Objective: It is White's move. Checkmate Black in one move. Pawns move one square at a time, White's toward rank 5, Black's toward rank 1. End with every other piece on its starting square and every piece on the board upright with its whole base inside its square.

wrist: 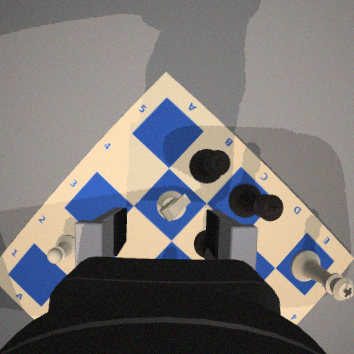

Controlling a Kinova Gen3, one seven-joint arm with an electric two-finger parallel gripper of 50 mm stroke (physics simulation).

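Places are measured from the arm's base along level axes (x ahead, y left, z up), in centimetres.
Where they show: gripper, fingertip midpoint: (165, 225).
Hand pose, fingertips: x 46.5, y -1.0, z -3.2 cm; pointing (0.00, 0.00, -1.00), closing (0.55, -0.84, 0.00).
Observation:
After its pixels a point has its place.
In the wrist view, a white piece with a slanted block head, like a knight (172, 206) {x 47.8, y -0.6, z -2.5 cm}, stands on blue square B4. My gripper (165, 225) {x 46.5, y -1.0, z -3.2 cm} is open and empty, its fingers left and right of a spot just below that piece in the view. A black piece (206, 166) {x 50.8, y -0.8, z -1.5 cm} stands on B5. A taller black piece (245, 200) {x 50.8, y -4.5, z -4.1 cm} stands on C5. Another black piece (201, 243) {x 46.6, y -4.0, z -5.3 cm} on C4 is mostly hidden by the right finger. The white king (306, 266) {x 49.5, y -11.8, z -4.9 cm}, with a cross on top, stands on E5. A small white pawn (56, 254) {x 40.7, y 3.8, z -3.3 cm} is on A2, partly behind the left finger.
The blue and cream board (132, 171) {x 48.0, y 3.0, z -6.3 cm} lies turned like a diamond, its A5 corner at the top. The gripper body hides its lower middle. Grey table surface surrounds it, with broad shadows over the table and board.

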